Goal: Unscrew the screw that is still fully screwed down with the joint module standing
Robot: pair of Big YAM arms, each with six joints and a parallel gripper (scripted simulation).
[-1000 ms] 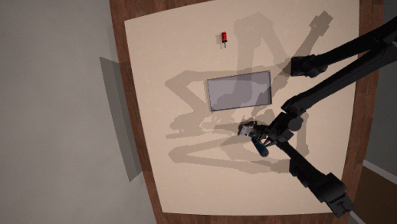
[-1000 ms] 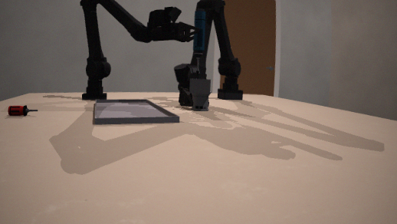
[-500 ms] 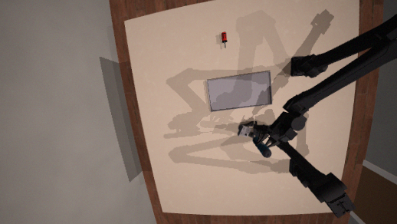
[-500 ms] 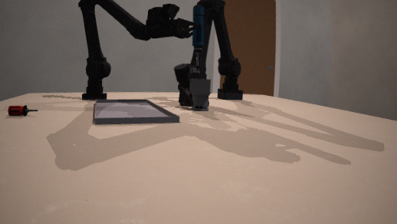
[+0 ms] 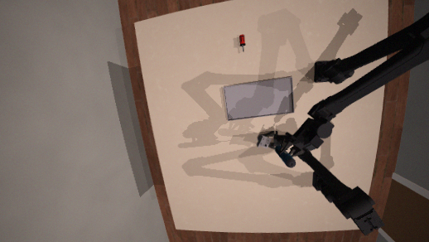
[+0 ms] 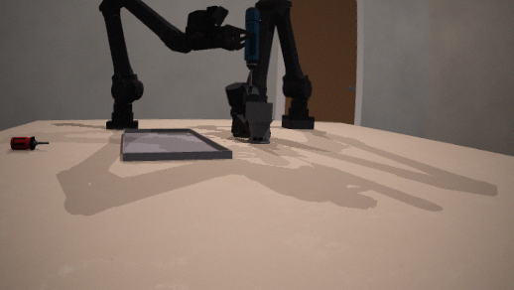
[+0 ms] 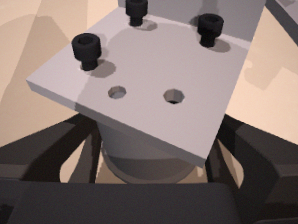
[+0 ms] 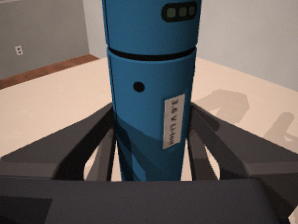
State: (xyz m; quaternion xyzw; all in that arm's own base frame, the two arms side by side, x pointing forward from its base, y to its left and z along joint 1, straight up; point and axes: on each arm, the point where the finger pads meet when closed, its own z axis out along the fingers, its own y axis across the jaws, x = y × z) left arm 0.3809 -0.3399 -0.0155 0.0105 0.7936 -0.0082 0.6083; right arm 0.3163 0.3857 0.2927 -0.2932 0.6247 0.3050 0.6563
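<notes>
The grey joint module is 1 cm above my left hand. The rest, counted from my left hand: grey bracket 5 cm above; then screwdriver bit 15 cm above, 4 cm behind, 2 cm to the right; then shallow grey tray 26 cm to the right, 2 cm below, 1 cm ahead.
</notes>
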